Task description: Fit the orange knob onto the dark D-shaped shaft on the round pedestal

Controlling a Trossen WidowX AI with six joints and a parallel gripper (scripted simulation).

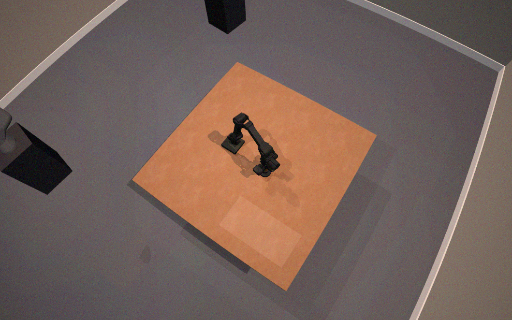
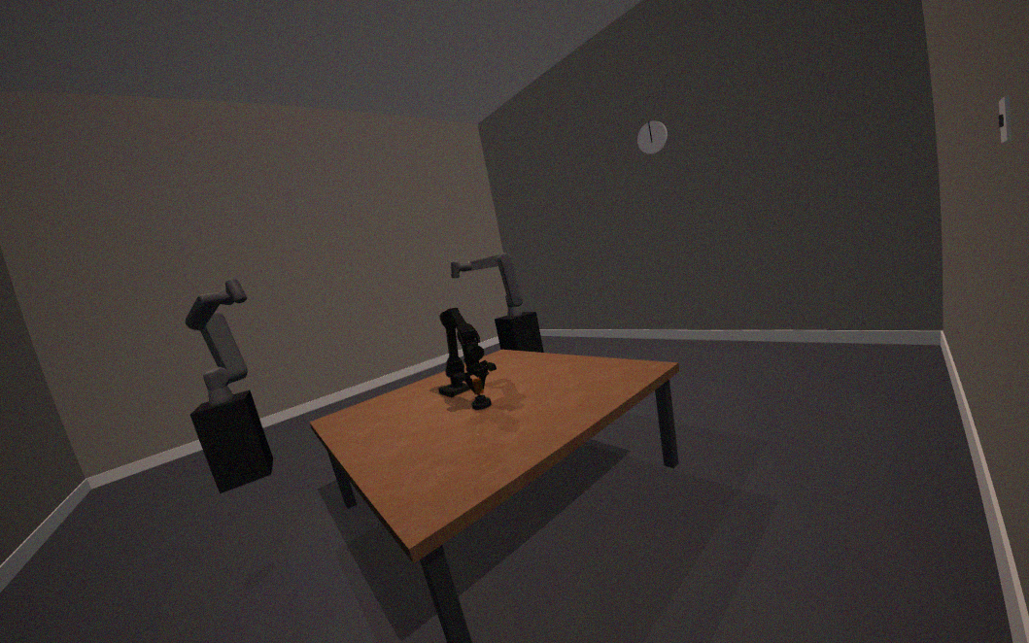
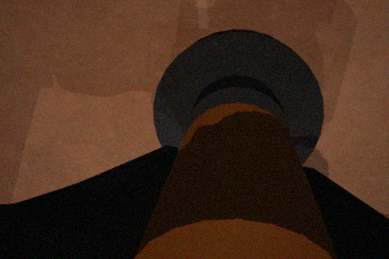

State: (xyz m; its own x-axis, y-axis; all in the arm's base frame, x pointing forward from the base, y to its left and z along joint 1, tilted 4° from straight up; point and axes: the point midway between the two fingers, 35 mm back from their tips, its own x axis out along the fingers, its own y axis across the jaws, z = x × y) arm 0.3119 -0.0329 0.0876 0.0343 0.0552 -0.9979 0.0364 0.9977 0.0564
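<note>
Right now the orange knob is 20 mm above my gripper tip. From my gripper tip the other things lie so: pedestal 40 mm below.
</note>
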